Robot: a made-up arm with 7 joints.
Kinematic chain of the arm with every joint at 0, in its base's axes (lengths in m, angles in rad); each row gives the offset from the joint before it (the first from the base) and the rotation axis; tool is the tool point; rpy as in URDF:
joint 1: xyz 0 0 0 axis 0.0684 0.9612 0.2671
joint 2: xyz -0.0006 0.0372 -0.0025 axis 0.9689 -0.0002 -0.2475
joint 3: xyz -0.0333 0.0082 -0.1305 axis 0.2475 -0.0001 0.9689
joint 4: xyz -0.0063 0 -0.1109 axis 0.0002 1 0
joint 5: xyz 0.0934 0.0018 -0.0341 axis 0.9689 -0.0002 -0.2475
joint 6: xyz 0.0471 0 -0.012 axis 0.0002 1 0
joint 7: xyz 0.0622 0 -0.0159 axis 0.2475 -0.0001 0.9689
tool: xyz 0 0 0 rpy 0 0.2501 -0.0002
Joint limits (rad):
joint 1: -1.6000..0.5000
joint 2: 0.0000..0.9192
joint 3: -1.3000..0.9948
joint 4: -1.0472..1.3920
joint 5: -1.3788..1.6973
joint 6: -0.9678..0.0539
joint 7: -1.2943..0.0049
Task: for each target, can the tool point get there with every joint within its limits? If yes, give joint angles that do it. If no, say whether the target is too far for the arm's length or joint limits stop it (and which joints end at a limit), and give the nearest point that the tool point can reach.
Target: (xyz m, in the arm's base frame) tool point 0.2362 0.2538 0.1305
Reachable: yes | joints -1.3460 0.7478 0.7038 0.2479 -0.3991 -0.8760 -0.7399
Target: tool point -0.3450 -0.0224 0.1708
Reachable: no: joint limits stop it (at a limit: joint 1, joint 3, joint 4, joint 6) | nearest point -0.1076 0.0207 -0.0885 | short by 0.354 m
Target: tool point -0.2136 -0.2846 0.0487
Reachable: no: joint limits stop it (at a limit: joint 1, joint 2, joint 3, joint 6) | nearest point -0.0828 -0.1423 -0.1173 | short by 0.255 m
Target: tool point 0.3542 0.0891 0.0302
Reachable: yes | joints -1.1300 0.7610 -0.2619 0.1501 -0.2453 -0.3573 -1.1444
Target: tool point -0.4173 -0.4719 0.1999
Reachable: no: too far | nearest point -0.1010 -0.1596 -0.1481 | short by 0.564 m
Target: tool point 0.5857 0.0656 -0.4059
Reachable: no: too far | nearest point 0.3850 0.0549 -0.2630 | short by 0.247 m
